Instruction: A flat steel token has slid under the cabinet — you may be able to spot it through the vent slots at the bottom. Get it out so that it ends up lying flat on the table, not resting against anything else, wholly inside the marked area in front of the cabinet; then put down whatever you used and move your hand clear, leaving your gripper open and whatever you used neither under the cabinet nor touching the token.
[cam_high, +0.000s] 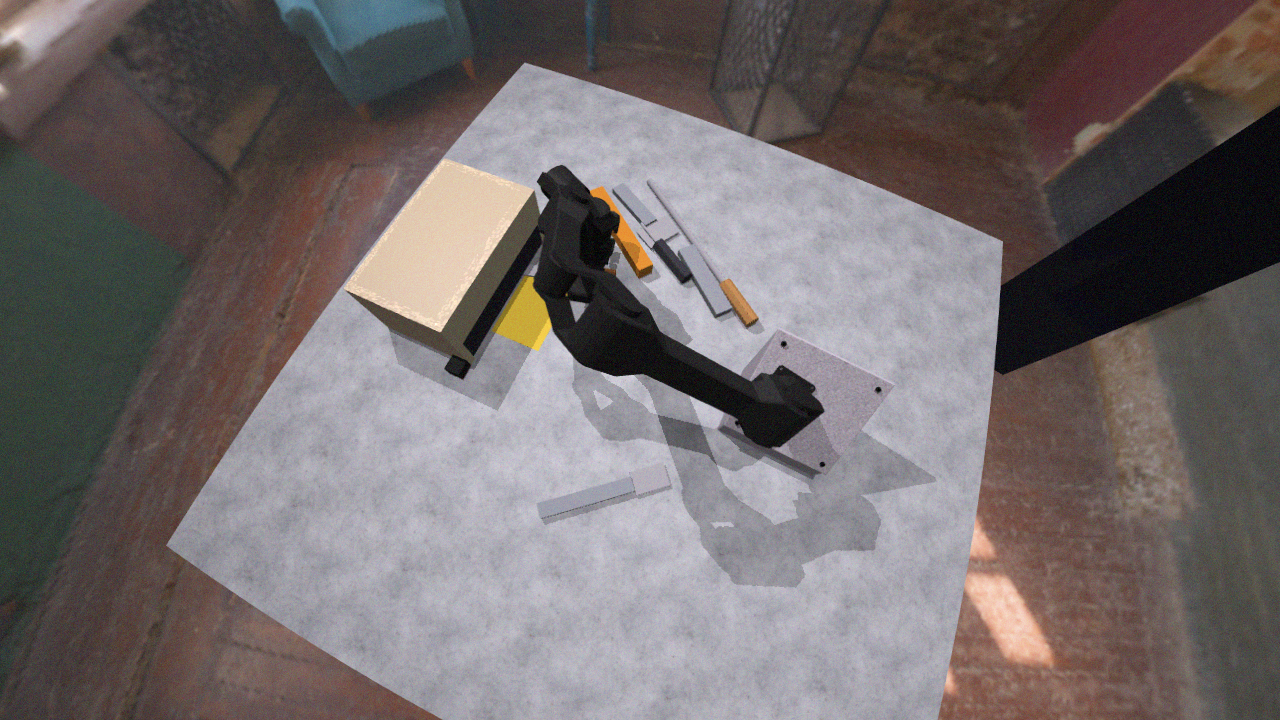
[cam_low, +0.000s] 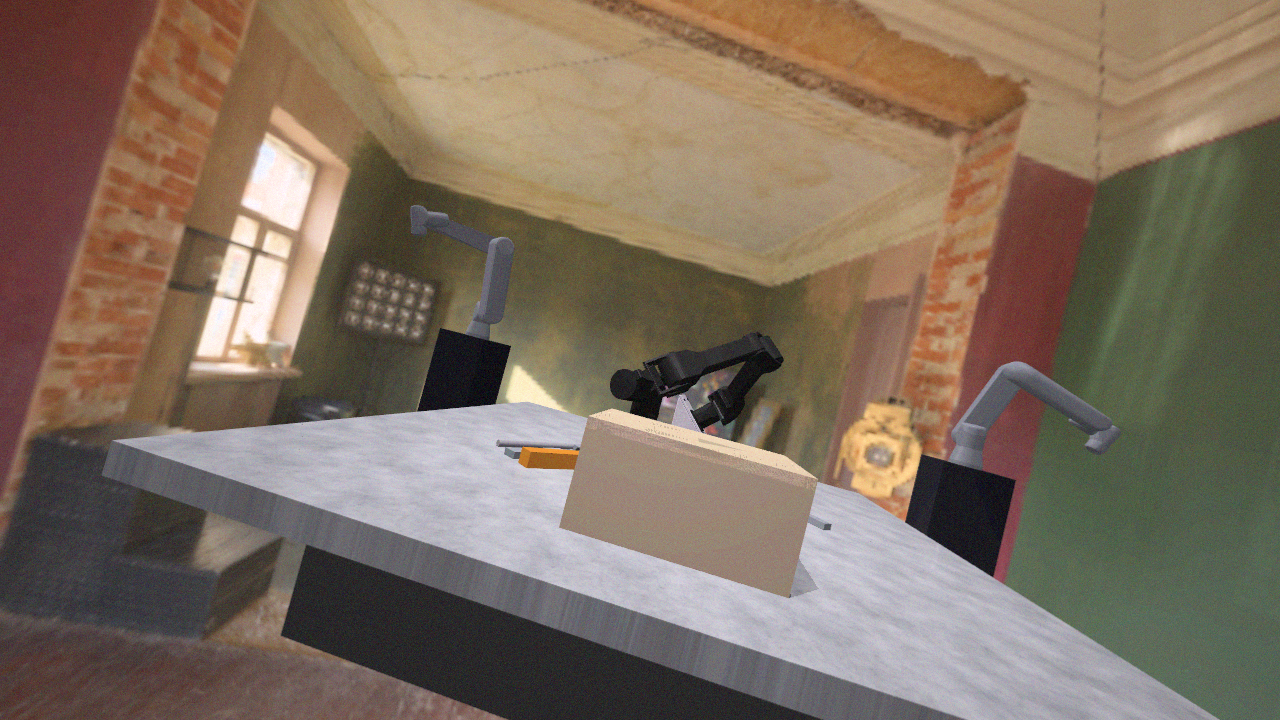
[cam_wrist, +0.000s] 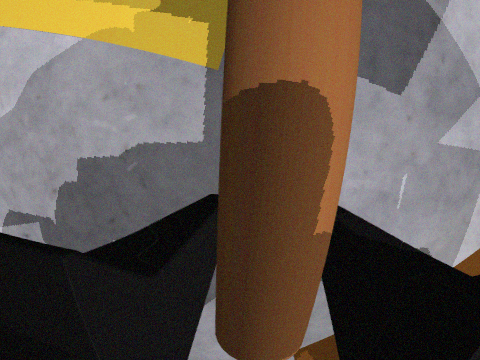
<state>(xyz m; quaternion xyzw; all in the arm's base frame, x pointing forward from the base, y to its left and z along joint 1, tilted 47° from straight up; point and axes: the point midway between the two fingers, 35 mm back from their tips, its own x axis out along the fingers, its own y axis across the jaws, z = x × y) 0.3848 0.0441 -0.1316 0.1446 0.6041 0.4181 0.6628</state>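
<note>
My gripper tip is now 130 mm to the left of the black-handled tool and 70 mm past it. The rest, counted from my gripper tip: flat grey token (220 mm ahead, 130 mm to the left); then grey bar (180 mm behind, 110 mm to the right); then orange bar (120 mm to the right, 20 mm ahead, 10 mm above).
</note>
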